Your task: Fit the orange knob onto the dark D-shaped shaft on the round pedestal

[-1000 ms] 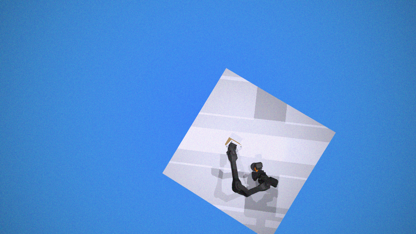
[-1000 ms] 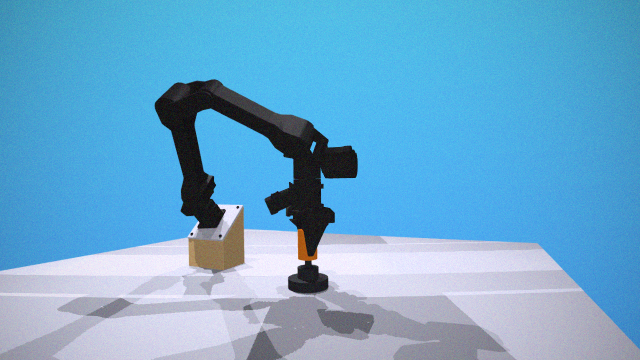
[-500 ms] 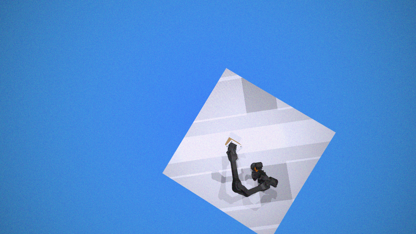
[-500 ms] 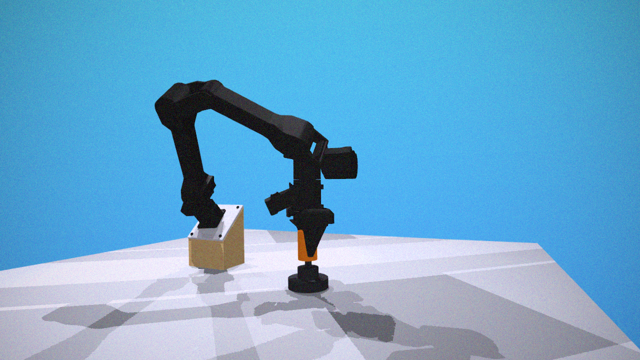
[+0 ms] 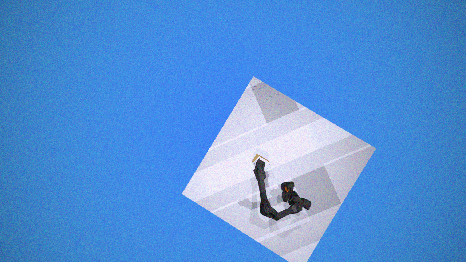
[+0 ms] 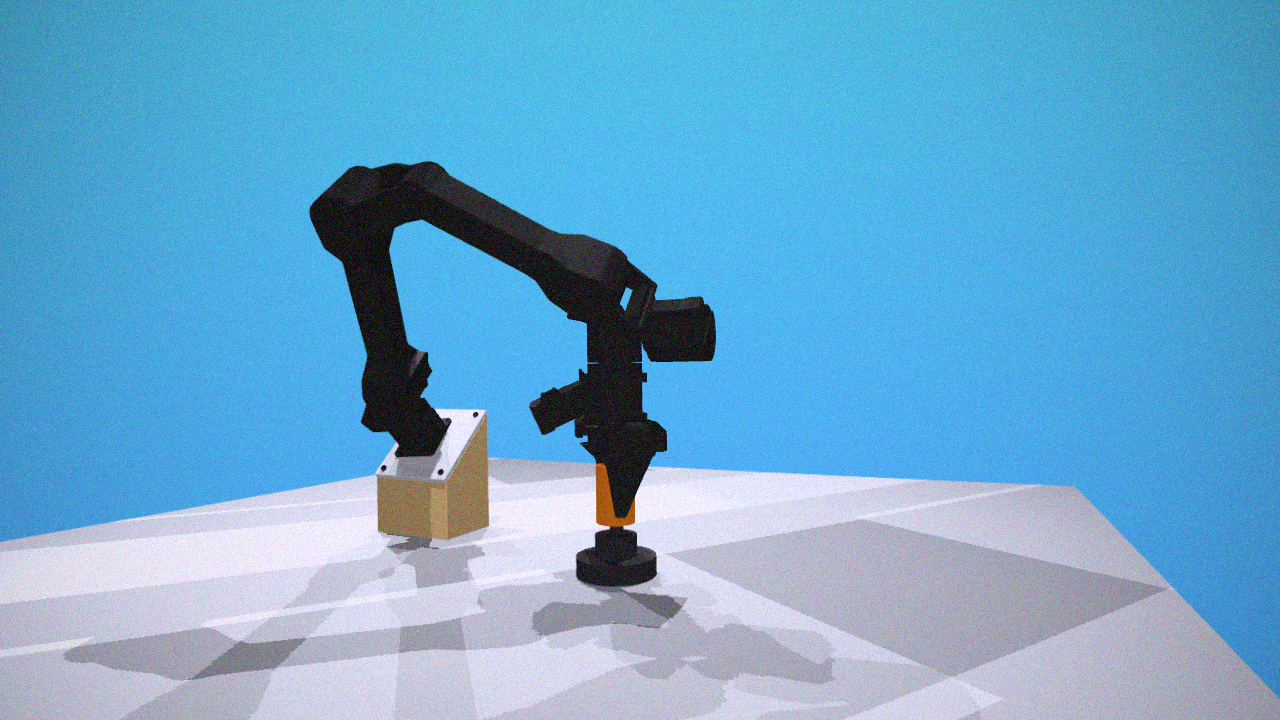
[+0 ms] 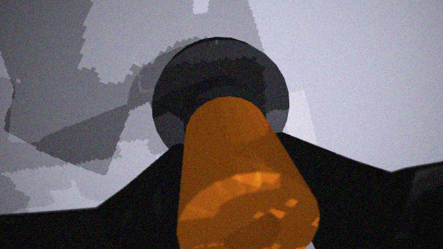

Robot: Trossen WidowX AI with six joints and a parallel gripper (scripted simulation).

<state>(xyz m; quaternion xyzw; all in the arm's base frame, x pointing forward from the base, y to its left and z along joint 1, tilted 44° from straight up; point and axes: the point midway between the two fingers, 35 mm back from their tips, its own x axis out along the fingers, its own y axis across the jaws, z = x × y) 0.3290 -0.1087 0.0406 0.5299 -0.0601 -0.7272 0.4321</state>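
Right now the pedestal is 3 cm below my gripper tip. The rest, counted from my gripper tip: orange knob (2 cm above).
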